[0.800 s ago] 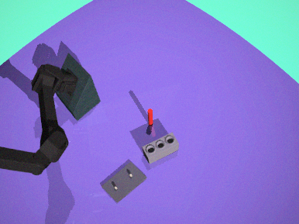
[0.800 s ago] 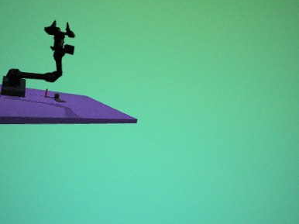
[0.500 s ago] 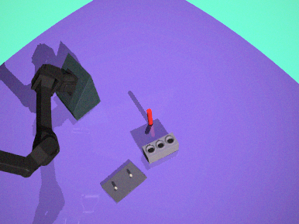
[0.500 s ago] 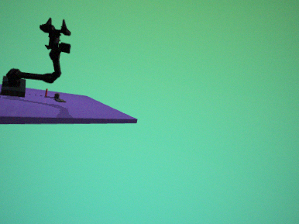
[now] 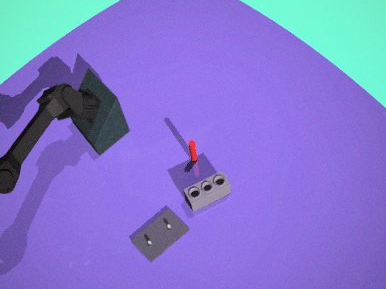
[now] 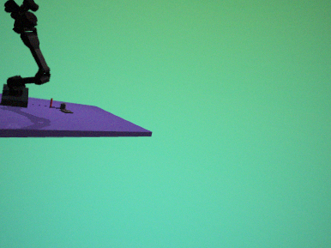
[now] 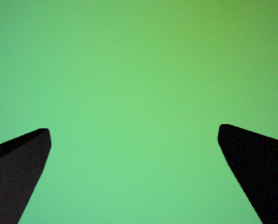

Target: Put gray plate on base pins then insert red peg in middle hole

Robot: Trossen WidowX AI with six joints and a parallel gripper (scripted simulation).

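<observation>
Right now my gripper tip is 64 cm above the gray plate, 37 cm short of it and 33 cm to the right of it. Also, from my gripper tip: base: 67 cm below, 36 cm ahead, 18 cm to the left; red peg: 64 cm below, 37 cm to the left, 28 cm ahead.
</observation>
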